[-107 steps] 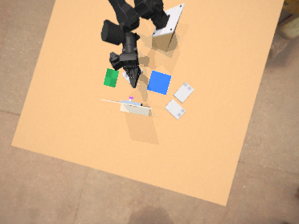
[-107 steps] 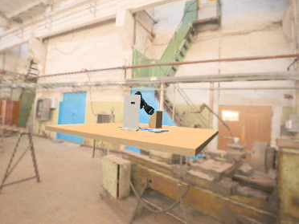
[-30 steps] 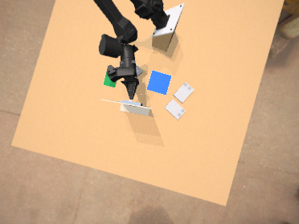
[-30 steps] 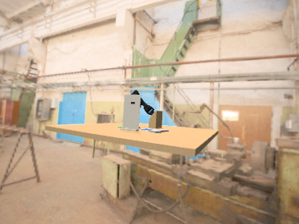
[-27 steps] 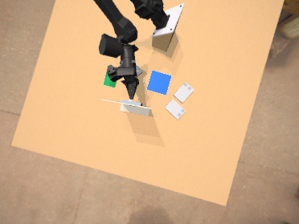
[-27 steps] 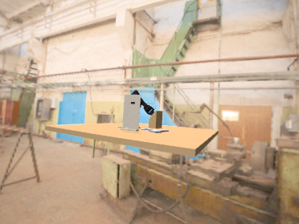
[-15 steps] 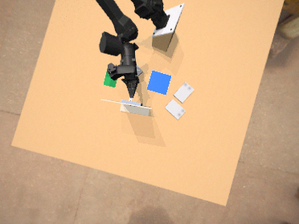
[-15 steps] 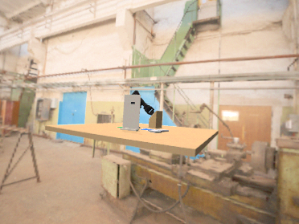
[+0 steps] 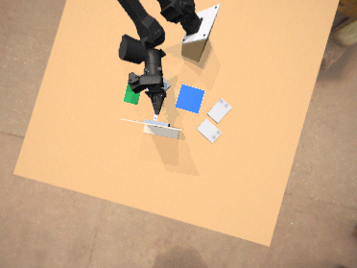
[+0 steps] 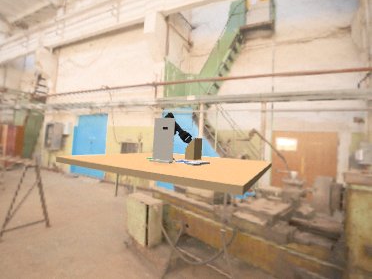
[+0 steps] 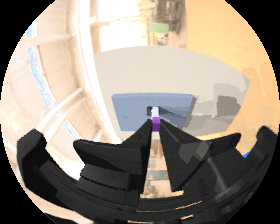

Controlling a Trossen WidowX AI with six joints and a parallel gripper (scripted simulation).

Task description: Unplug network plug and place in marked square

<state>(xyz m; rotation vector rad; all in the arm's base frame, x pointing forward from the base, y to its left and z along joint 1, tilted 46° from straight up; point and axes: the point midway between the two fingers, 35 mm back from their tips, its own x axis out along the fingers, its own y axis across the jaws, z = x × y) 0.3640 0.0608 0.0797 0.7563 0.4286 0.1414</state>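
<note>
Right now my gripper tip is 14 cm past the blue marked square, 9 cm to the right of it and 24 cm above it. From my gripper tip the other things lie so: upright panel (4 cm ahead, 1 cm to the left, 10 cm below); network plug (1 cm ahead).
</note>
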